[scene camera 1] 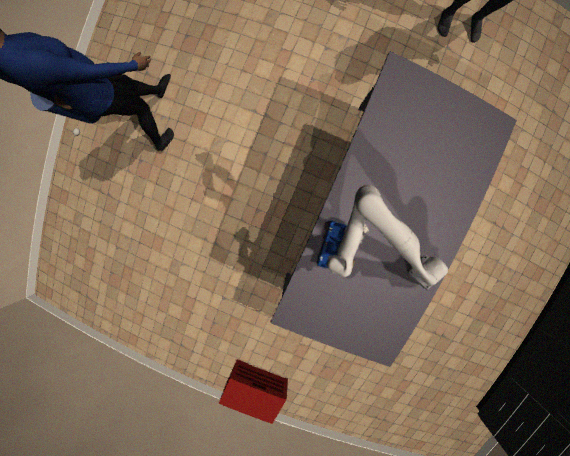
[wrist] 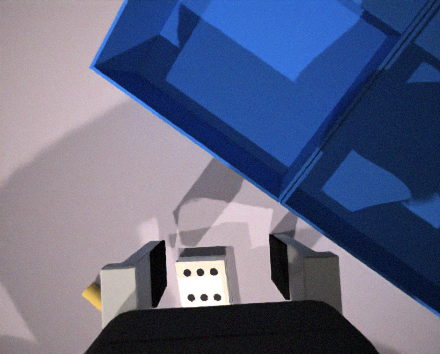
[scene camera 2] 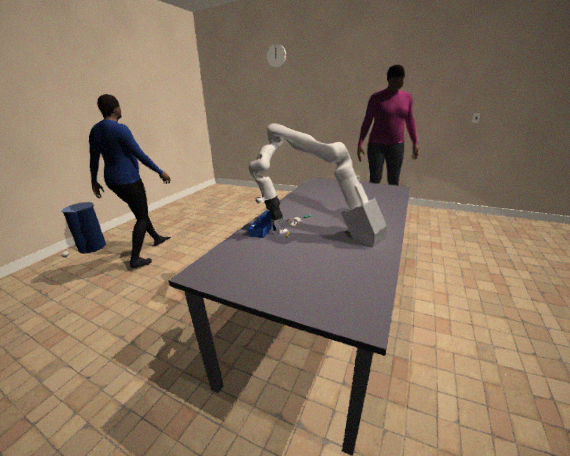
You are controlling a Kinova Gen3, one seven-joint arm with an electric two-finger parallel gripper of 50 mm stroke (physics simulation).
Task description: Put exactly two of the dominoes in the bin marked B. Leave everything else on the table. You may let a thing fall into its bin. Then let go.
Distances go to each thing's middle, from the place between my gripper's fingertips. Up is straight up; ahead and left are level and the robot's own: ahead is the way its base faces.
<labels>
The blue bin tray (wrist: 325,114) is 100 mm ahead of my hand, 20 mm to the right of it and 10 mm above it.
</labels>
